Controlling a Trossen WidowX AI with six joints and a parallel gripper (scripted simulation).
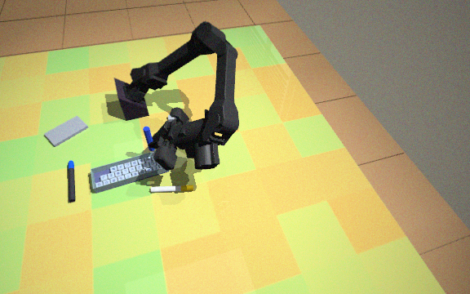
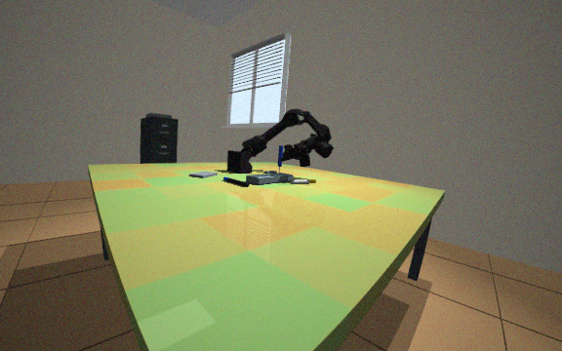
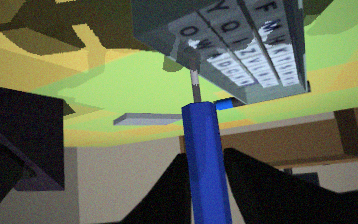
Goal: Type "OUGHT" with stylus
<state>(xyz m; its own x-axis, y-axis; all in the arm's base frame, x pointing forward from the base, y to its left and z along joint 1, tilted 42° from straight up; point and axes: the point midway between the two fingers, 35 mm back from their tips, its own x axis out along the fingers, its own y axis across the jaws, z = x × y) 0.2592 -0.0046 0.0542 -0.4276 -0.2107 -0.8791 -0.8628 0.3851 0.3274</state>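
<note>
My gripper tip is now 13 cm short of the yellow-capped marker, 8 cm above it and 3 cm to the right of it. From my gripper tip the other things lie so: small grey block: 15 cm behind, 11 cm to the left, 8 cm below; then grey stylus tip: 5 cm below; then stylus: 1 cm below.
</note>
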